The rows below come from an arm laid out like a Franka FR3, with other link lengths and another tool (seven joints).
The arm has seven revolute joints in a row. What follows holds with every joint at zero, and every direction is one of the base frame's.
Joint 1 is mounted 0.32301 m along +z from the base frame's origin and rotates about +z.
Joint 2 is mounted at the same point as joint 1 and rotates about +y.
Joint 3 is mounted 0.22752 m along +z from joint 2 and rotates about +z.
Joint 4 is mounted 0.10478 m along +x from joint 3 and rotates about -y.
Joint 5 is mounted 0.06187 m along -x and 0.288 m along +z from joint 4 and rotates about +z.
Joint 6 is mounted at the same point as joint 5 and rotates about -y.
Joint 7 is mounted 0.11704 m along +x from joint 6 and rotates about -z.
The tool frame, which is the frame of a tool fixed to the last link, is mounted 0.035 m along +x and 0.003 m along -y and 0.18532 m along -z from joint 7; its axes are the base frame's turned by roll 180, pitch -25.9 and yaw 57 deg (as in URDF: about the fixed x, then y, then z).
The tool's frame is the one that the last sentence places.
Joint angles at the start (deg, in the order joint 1, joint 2, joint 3, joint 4, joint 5, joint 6, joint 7):
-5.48, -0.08, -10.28, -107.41, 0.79, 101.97, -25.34
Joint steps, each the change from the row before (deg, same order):
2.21, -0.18, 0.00, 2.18, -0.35, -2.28, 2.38
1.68, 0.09, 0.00, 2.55, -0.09, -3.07, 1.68
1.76, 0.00, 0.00, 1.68, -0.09, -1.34, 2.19
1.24, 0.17, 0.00, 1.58, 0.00, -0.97, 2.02
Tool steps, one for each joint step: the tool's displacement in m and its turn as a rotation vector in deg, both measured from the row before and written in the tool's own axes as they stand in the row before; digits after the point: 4 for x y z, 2 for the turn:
0.0215, -0.0037, -0.0031, -0.16, -0.50, 0.02
0.0170, -0.0052, -0.0036, 0.51, -0.38, 0.23
0.0171, -0.0031, -0.0020, -0.53, -0.18, 0.21
0.0128, -0.0014, -0.0027, -0.75, -0.03, 0.50

